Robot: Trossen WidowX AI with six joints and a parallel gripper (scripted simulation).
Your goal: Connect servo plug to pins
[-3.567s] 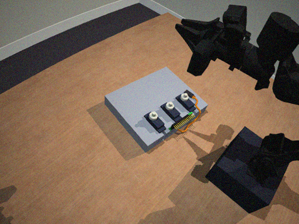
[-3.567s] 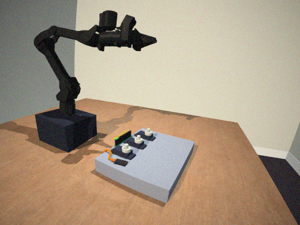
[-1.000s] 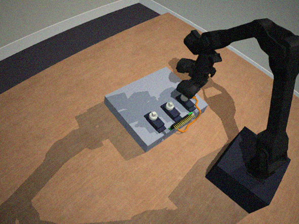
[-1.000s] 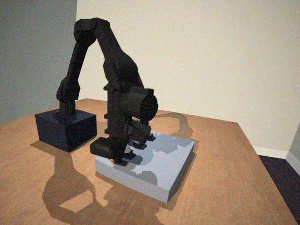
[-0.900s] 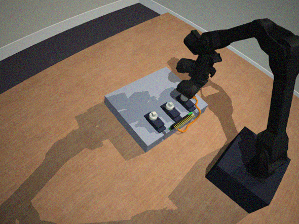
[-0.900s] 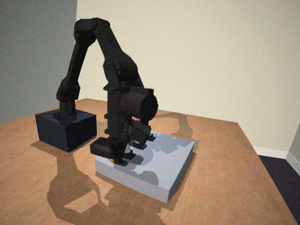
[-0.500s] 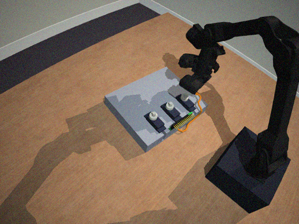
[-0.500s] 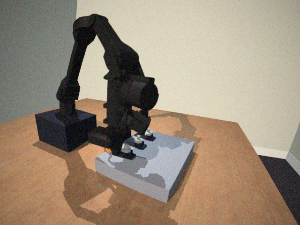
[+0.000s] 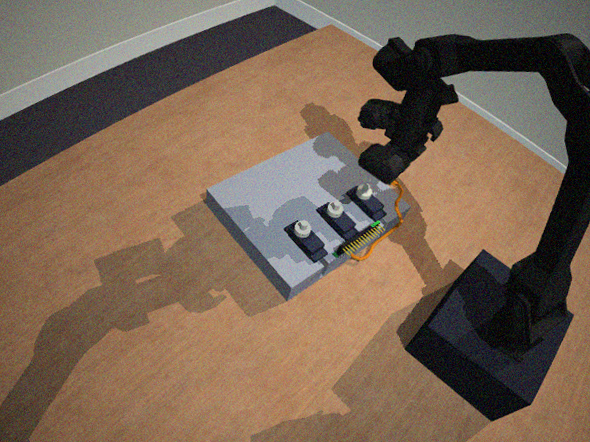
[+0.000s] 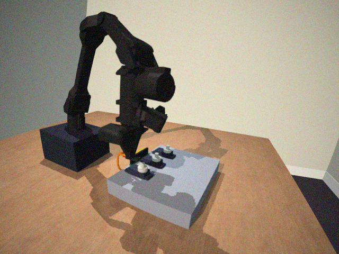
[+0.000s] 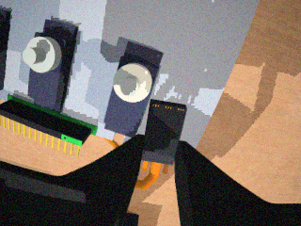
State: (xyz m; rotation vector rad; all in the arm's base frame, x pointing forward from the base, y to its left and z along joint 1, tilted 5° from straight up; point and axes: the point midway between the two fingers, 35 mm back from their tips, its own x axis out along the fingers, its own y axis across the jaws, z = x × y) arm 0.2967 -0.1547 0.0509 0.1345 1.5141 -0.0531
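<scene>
Right now my gripper tip is 20 mm past the green mark, 70 mm to the right of it and 40 mm above it. Round my gripper tip: pin strip 10 mm behind, 110 mm to the left, 50 mm below; grey holder block 140 mm ahead, 70 mm to the left, 90 mm below.
</scene>
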